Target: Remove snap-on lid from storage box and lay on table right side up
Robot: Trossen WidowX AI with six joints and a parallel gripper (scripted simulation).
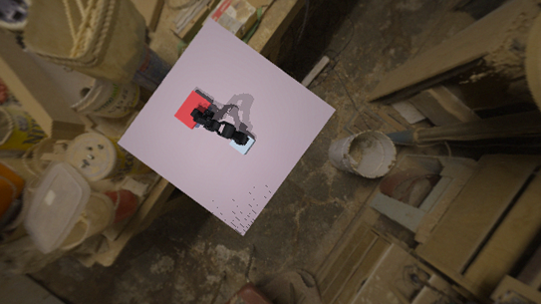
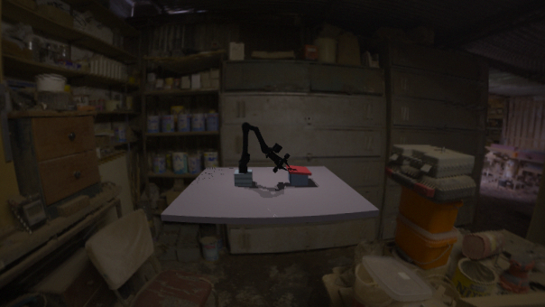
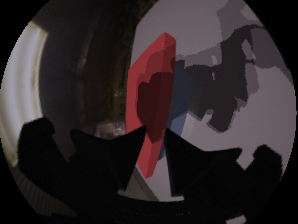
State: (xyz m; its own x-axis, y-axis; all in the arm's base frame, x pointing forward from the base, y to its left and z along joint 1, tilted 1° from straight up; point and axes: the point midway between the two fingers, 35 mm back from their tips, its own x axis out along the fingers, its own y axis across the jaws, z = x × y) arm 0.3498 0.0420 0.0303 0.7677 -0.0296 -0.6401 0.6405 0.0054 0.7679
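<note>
The red lid is 8 cm ahead of my gripper tip. Also, from my gripper tip: blue storage box: 7 cm ahead, 6 cm below.
</note>
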